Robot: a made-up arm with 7 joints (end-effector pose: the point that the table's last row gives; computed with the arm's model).
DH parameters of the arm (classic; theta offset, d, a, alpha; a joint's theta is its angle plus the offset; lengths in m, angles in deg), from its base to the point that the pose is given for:
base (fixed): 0 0 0 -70
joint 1: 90 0 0 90
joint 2: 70 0 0 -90
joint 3: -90 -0.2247 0.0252 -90
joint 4: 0 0 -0.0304 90
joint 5: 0 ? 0 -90
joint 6: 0 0 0 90
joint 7: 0 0 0 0
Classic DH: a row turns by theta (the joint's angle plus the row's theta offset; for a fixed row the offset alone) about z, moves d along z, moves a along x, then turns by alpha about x.
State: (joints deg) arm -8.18 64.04 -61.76 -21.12 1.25 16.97 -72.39
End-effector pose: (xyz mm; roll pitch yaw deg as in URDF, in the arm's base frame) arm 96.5 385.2 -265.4 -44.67 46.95 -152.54
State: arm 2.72 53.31 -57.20 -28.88 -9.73 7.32 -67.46
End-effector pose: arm 44.0 308.8 -357.4 -22.03 29.94 -145.94
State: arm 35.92 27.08 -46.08 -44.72 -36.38 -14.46 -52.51
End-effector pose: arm -155.2 74.3 -427.6 12.03 -14.29 -129.38
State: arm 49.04 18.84 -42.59 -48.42 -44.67 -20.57 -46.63
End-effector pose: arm -217.5 -1.5 -401.4 14.25 -27.78 -119.45
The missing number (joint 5, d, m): -0.2508
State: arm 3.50 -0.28 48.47 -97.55 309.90 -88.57 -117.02
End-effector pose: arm 166.7 210.6 -233.0 -145.09 41.98 3.45
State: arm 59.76 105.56 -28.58 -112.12 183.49 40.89 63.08
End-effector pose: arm -2.5 233.1 -207.7 41.23 21.22 166.68
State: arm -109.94 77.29 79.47 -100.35 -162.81 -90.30 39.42
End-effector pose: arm -126.5 301.4 118.2 142.45 -26.77 -53.86
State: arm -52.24 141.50 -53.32 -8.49 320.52 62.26 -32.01
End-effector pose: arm -168.0 342.2 288.9 131.01 3.36 107.22
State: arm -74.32 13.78 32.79 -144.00 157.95 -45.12 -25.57
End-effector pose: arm 93.9 45.9 171.9 161.82 23.28 41.33
